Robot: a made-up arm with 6 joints.
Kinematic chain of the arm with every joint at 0, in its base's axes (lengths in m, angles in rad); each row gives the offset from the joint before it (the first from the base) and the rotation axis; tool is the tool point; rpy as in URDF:
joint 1: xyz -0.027 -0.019 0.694 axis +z
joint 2: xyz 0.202 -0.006 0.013 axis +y
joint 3: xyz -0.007 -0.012 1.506 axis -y
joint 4: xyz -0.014 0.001 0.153 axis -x
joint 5: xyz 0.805 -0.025 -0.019 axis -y
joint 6: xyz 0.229 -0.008 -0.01 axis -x
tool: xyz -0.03 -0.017 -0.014 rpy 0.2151 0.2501 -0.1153
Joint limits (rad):
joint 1: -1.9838..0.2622
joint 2: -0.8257..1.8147
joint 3: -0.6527..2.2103
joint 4: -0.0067..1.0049
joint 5: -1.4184..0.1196
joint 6: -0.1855..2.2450
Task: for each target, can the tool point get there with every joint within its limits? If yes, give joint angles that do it. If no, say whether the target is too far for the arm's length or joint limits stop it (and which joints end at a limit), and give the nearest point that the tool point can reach.
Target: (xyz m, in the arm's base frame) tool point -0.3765 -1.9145 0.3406
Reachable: yes | joints -1.7101 1.1818 -0.2052 0.6653 -0.0997 1.1320
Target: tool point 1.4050 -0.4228 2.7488
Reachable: yes | joints -0.1673 0.4117 1.0863 0.8022 -0.6908 1.0841
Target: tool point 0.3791 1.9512 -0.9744
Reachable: no: joint limits stop it (at a limit: joint 1, joint 2, joint 4, joint 5, joint 6) | nearest point 1.1023 0.2626 -0.5212 | short by 1.892 m
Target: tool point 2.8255 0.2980 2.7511
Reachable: no: too far | nearest point 2.1585 0.2239 2.2369 | short by 0.845 m
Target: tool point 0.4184 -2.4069 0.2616
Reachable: yes | joints -1.3603 1.4223 0.5393 0.4240 -0.1108 2.0518
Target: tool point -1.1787 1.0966 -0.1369
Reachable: no: joint limits stop it (at a limit: joint 2, joint 3, joint 4, joint 5) | nearest point -1.4017 1.3127 1.6282 | short by 1.792 m
